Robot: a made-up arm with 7 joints. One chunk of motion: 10 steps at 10 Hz.
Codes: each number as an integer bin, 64 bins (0 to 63) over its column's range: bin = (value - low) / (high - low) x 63, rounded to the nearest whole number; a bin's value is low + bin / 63 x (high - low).
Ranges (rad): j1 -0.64..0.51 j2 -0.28..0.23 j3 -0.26..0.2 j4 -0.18..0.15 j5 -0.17..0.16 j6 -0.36..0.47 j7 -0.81..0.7
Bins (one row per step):
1: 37 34 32 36 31 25 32
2: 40 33 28 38 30 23 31
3: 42 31 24 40 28 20 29
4: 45 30 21 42 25 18 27
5: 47 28 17 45 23 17 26
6: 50 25 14 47 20 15 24
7: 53 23 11 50 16 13 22
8: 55 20 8 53 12 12 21
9: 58 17 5 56 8 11 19
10: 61 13 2 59 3 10 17
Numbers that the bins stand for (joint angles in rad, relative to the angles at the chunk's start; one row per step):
1: 0.0354 -0.0048 -0.0263 0.0086 -0.0076 -0.0306 -0.0430
2: 0.0902 -0.0129 -0.0556 0.0190 -0.0129 -0.0570 -0.0670
3: 0.1267 -0.0290 -0.0848 0.0295 -0.0233 -0.0965 -0.1149
4: 0.1814 -0.0371 -0.1067 0.0400 -0.0390 -0.1229 -0.1629
5: 0.2179 -0.0533 -0.1359 0.0557 -0.0495 -0.1360 -0.1868
6: 0.2727 -0.0776 -0.1578 0.0662 -0.0652 -0.1624 -0.2348
7: 0.3275 -0.0938 -0.1797 0.0819 -0.0862 -0.1887 -0.2827
8: 0.3640 -0.1181 -0.2016 0.0976 -0.1071 -0.2019 -0.3067
9: 0.4187 -0.1424 -0.2235 0.1133 -0.1281 -0.2151 -0.3546
10: 0.4735 -0.1748 -0.2454 0.1290 -0.1543 -0.2283 -0.4025

